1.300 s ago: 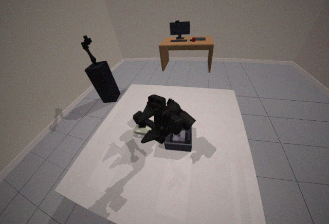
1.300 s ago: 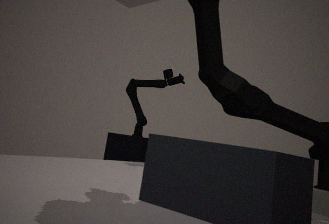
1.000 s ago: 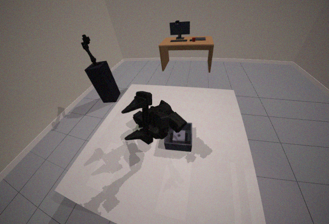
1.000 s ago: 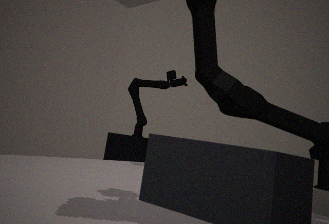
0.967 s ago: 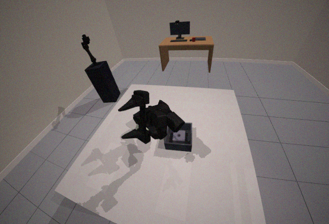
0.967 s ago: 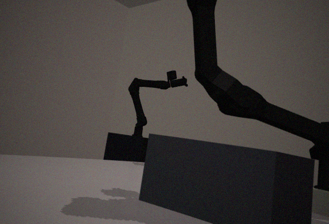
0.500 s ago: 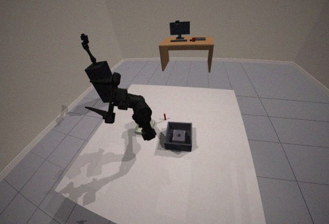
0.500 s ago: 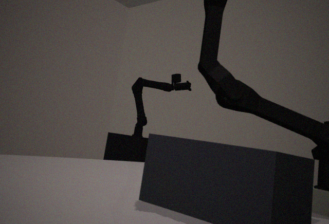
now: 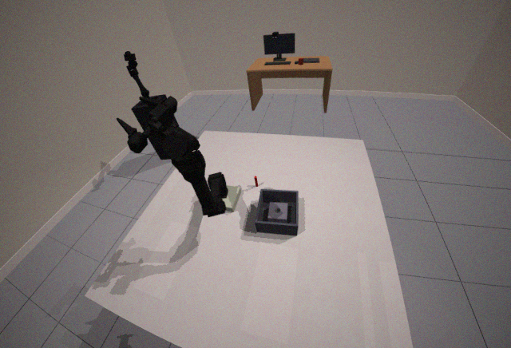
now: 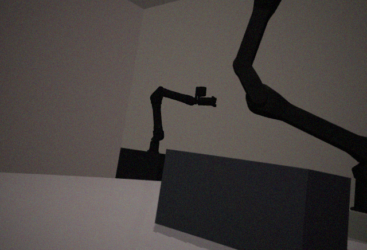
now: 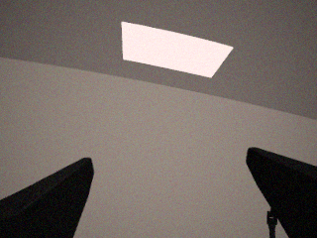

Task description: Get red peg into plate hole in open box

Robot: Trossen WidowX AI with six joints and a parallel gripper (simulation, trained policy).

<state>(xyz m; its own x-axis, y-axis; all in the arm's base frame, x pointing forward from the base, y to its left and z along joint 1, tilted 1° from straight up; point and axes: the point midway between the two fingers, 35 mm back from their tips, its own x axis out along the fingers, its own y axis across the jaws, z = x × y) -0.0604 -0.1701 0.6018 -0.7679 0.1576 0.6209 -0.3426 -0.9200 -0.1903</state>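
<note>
The red peg lies 62 cm below my gripper tip, 28 cm ahead of it and 25 cm to the left of it. From my gripper tip the other things lie so: dark box (64 cm below, 40 cm ahead, 4 cm to the left).
</note>
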